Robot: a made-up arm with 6 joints. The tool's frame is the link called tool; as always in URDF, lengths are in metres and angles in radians. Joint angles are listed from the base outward. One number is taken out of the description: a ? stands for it. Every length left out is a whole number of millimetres.
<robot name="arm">
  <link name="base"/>
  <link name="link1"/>
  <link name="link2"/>
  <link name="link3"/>
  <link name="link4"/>
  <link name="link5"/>
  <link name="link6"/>
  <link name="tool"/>
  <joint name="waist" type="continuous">
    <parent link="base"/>
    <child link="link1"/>
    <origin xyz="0 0 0.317" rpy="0 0 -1.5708"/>
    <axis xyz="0 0 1"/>
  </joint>
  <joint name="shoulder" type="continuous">
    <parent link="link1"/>
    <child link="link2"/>
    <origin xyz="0 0 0" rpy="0 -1.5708 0"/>
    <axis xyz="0 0 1"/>
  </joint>
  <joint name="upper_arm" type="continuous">
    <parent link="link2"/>
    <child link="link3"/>
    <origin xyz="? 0 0" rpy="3.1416 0 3.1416"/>
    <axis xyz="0 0 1"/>
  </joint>
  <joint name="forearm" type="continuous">
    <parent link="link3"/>
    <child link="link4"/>
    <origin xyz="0 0.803 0" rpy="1.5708 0 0"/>
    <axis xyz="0 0 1"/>
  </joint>
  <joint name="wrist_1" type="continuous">
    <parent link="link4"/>
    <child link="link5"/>
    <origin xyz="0 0.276 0" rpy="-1.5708 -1.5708 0"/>
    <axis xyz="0 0 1"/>
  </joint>
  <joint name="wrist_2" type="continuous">
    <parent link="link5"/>
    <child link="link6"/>
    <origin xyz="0 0 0" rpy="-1.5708 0 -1.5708"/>
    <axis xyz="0 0 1"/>
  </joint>
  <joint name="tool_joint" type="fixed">
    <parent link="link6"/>
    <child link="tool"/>
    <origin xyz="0 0 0" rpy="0 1.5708 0"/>
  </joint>
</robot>
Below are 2 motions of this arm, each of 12 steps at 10 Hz.
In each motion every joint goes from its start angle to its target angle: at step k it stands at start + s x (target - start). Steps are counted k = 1, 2, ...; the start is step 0. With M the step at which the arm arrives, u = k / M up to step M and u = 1 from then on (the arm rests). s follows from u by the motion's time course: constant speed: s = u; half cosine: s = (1 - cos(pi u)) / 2; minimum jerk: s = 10 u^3 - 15 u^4 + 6 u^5.
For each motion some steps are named. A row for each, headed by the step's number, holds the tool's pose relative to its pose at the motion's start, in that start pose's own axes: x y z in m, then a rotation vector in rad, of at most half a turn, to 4 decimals.
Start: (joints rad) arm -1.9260 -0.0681 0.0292 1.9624 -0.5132 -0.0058
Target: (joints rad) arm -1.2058 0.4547 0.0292 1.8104 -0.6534 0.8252
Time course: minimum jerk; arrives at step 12
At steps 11, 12:
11: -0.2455 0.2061 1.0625 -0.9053 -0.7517 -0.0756
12: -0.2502 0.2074 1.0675 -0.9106 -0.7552 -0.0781

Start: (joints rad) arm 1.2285 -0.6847 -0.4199 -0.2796 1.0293 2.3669
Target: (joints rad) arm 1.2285 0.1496 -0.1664 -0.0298 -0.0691 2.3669
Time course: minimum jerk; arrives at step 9
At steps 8, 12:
8: 0.2054 0.7815 0.6422 -0.2817 -1.2031 1.1263
12: 0.2029 0.7922 0.6495 -0.2853 -1.2165 1.1401

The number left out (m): 1.374
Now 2 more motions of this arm.
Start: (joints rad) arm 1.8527 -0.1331 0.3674 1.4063 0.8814 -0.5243
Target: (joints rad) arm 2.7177 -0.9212 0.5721 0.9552 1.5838 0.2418
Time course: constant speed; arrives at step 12
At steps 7, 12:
7: -0.7078 -0.1818 0.5888 -0.4988 -1.1048 -0.4729
12: -1.4524 -0.2129 0.4076 -0.7710 -1.6629 -1.2564

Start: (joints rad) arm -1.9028 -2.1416 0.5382 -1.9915 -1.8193 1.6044
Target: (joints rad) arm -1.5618 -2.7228 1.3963 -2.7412 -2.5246 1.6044
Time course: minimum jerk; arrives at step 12
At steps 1, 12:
1: 0.0019 0.0008 0.0086 -0.0082 -0.0028 0.0051
12: 0.6055 1.1816 1.2672 -1.4307 0.2698 1.3670

